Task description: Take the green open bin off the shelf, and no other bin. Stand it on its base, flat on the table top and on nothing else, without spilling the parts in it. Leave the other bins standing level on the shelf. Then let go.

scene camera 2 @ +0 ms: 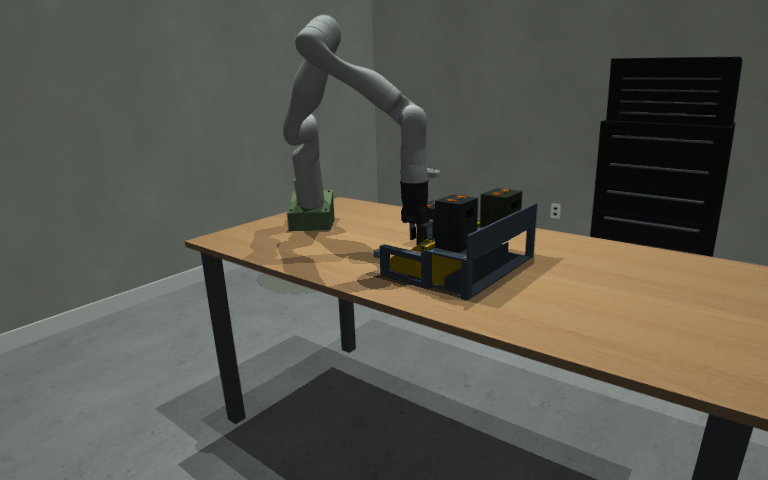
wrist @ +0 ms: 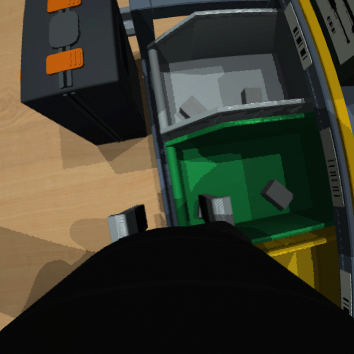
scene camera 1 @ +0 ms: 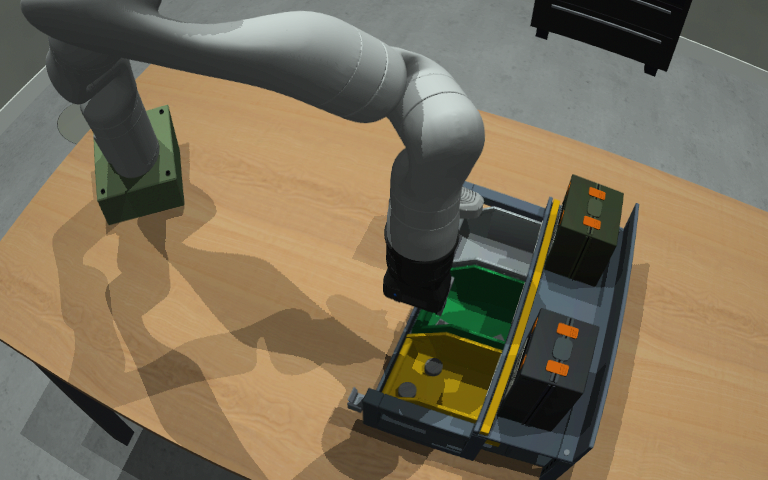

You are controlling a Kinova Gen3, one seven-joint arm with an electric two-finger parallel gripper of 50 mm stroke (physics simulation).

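Frame: origin at the arm's base, x ahead, y left, z up, level; centimetres.
Seen in the pictures: gripper, fingertip midpoint: (scene camera 2: 421, 240) (wrist: 172, 210) (scene camera 1: 420, 302); arm's base at its link origin: (scene camera 2: 311, 201) (scene camera 1: 135, 153).
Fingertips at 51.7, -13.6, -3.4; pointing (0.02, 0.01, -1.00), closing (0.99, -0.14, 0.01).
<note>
Offsets run from my fingertips to a thing's top centre, as dx, dy, dz. "spot": to the spot under its first point. Level surfaces: height alone.
The green open bin {spot: +8.5, +4.4, -4.6} (scene camera 1: 481, 305) (wrist: 245, 175) sits in the shelf (scene camera 1: 628, 249) (scene camera 2: 501, 229) (wrist: 161, 150), between the grey bin {spot: +9.8, +14.0, -4.6} (scene camera 1: 498, 254) (wrist: 220, 75) and the yellow bin {spot: +9.3, -9.3, -4.6} (scene camera 1: 470, 390) (scene camera 2: 406, 267) (wrist: 300, 265). A grey block {+11.9, -2.4, -3.1} (wrist: 277, 195) lies in the green bin; another part is mostly hidden behind a finger in the wrist view. My gripper (scene camera 2: 417, 233) (wrist: 172, 210) is open and empty, pointing down. In the wrist view one finger is over the green bin's inside and the other over the table side, with the bin's front wall between them. Whether the fingertips are below the rim is unclear.
A dark case {+16.4, -12.7, +16.7} (scene camera 1: 543, 390) (scene camera 2: 453, 223) and an olive case {+20.2, +10.0, +14.2} (scene camera 1: 577, 243) (scene camera 2: 498, 206) stand behind the yellow rail {+13.9, -0.4, +5.7} (scene camera 1: 523, 305) (wrist: 335, 85). Another dark case {-3.0, +13.8, +7.7} (wrist: 100, 50) stands on the table {dz -5.5} (scene camera 1: 254, 198) (scene camera 2: 594, 294) (wrist: 30, 190) beside the shelf's grey-bin end.
</note>
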